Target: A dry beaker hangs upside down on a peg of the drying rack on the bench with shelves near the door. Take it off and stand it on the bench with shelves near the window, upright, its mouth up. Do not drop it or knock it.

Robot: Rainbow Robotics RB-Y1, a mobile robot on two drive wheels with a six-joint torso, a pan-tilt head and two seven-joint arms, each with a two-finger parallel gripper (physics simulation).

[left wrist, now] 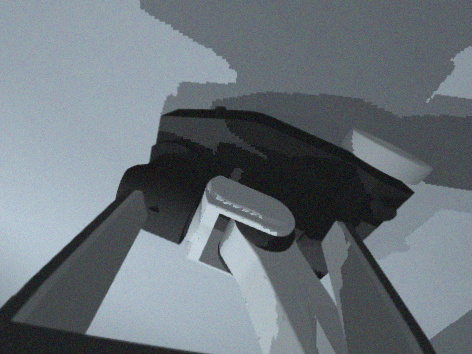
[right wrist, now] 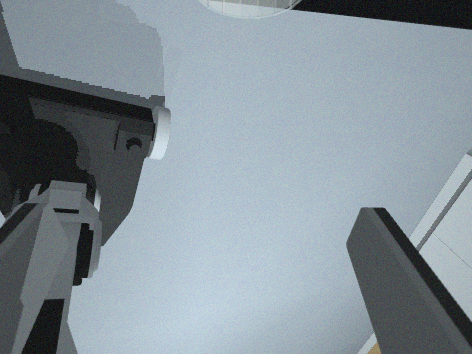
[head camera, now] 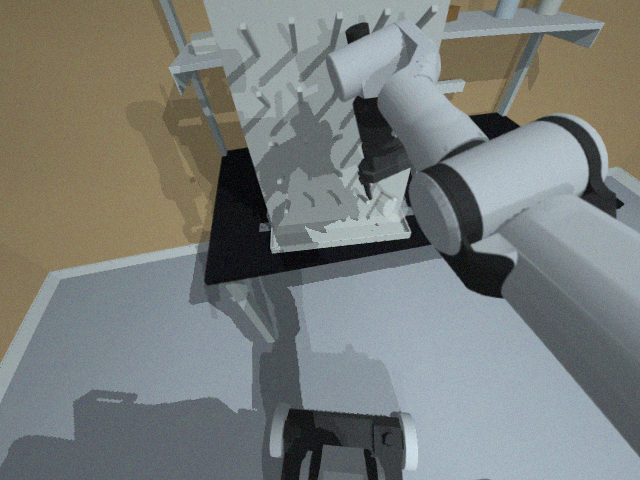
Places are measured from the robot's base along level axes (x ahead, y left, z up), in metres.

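Where they show: left gripper, between the fingertips: (left wrist: pixel 237 218); right gripper, between the fingertips: (right wrist: pixel 210 224) (head camera: pixel 392 187); robot's base, origin of its link: (right wrist: pixel 82 106) (head camera: pixel 342 435).
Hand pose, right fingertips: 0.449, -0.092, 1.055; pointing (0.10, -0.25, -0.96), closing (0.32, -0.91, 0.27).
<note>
Each offset is from my right fingertips to the top centre of the thing, as dx, dy, dz. "*": to the spot under its first point. Level surfaces: height alone.
The white drying rack (head camera: pixel 223 23) stands on the black-topped bench {dz -0.292} (head camera: pixel 232 206) (right wrist: pixel 425 15), its pegs pointing out. The clear beaker {* +0.064, -0.047, -0.154} (right wrist: pixel 250 7) shows in part at the top edge of the right wrist view, its round rim toward the picture's middle; in the head view I cannot make it out surely near the rack's lower right. My right gripper (right wrist: pixel 210 224) is open and empty, pointing down in front of the rack's lower right part. My left gripper (left wrist: pixel 237 218) is open and empty over the robot's own base. The bench near the window does not show.
A shelf {dz +0.165} (head camera: pixel 516 24) above the bench carries a bluish cylinder {* +0.760, -0.463, +0.199} (head camera: pixel 508 7) and a pale cylinder {* +0.836, -0.649, +0.192} (head camera: pixel 549 6) at the right. My right arm (head camera: pixel 516 170) covers the bench's right part. The robot's base (head camera: pixel 356 426) (right wrist: pixel 100 130) stands on the grey floor {dz -1.054} (head camera: pixel 361 320) before the bench.
</note>
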